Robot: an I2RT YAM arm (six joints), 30 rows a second.
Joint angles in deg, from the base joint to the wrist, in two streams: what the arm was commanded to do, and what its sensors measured. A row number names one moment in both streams.
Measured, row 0:
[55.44 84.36 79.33 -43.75 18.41 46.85]
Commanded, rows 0 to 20:
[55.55 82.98 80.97 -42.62 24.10 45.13]
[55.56 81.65 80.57 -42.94 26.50 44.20]
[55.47 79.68 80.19 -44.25 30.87 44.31]
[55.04 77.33 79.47 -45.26 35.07 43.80]
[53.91 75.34 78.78 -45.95 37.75 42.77]
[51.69 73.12 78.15 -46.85 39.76 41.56]
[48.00 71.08 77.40 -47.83 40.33 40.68]
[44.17 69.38 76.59 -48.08 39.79 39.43]
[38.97 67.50 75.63 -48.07 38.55 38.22]
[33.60 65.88 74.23 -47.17 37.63 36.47]
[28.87 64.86 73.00 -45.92 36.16 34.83]
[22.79 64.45 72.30 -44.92 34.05 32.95]
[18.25 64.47 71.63 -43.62 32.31 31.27]
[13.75 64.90 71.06 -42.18 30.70 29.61]
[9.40 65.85 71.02 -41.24 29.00 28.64]
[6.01 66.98 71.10 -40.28 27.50 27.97]
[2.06 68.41 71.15 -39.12 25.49 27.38]
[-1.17 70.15 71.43 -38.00 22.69 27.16]
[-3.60 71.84 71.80 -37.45 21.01 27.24]
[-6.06 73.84 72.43 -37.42 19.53 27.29]
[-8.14 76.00 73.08 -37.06 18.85 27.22]
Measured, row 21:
[-4.45 72.79 71.90 -40.49 24.93 29.10]
